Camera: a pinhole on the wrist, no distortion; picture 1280 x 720 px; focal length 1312.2 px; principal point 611.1 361.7 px. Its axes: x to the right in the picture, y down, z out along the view. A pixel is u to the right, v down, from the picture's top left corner.
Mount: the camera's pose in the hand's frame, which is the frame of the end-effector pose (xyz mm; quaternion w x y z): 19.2 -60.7 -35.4 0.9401 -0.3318 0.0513 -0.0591
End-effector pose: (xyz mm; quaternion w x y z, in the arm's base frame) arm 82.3 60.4 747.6 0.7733 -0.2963 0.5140 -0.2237
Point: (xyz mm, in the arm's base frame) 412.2 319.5 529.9
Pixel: 608.7 643.1
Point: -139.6 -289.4 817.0
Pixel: behind the camera
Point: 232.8 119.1 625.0
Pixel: 832.6 679.4
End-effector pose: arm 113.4 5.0 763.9 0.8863 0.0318 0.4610 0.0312
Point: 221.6 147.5 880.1
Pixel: 218.0 563.9
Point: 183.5 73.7 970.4
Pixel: outside the picture
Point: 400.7 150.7 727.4
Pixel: 1168.1 402.7
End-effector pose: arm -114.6 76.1 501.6 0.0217 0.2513 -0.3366 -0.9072
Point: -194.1 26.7 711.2
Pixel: 254.6 687.2
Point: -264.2 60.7 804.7
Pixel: 358.7 463.7
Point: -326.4 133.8 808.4
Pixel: 498.5 211.7
